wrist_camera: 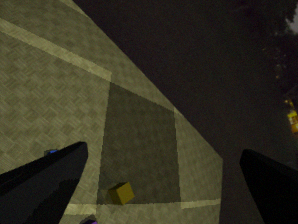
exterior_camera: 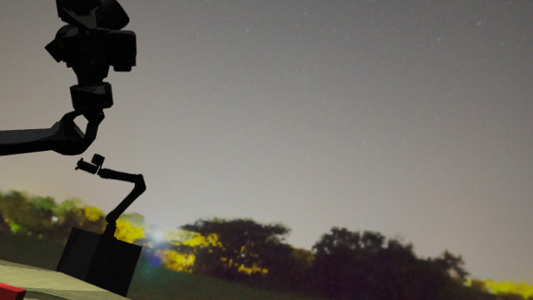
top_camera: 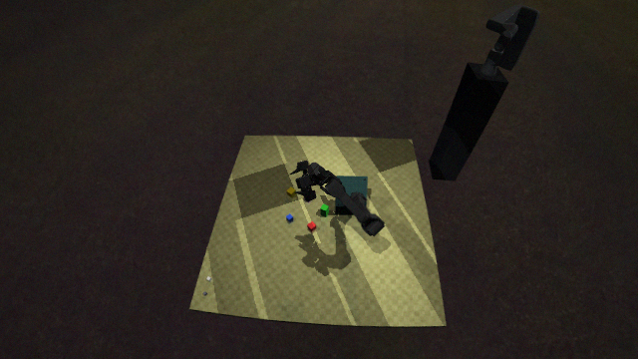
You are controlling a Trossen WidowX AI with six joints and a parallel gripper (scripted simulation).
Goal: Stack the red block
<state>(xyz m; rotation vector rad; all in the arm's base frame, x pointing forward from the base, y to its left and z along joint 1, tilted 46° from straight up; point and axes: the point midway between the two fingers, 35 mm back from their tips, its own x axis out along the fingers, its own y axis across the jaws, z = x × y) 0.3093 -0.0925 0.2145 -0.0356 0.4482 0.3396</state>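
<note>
My gripper tip is 33 cm above the red block, 8 cm past it and 5 cm to the right of it. The rest, counted from my gripper tip: purple block: 34 cm below, 15 cm to the right, 3 cm behind; yellow block: 33 cm below, 18 cm to the right, 8 cm ahead; blue block: 34 cm below, 6 cm ahead, 1 cm to the left.
</note>
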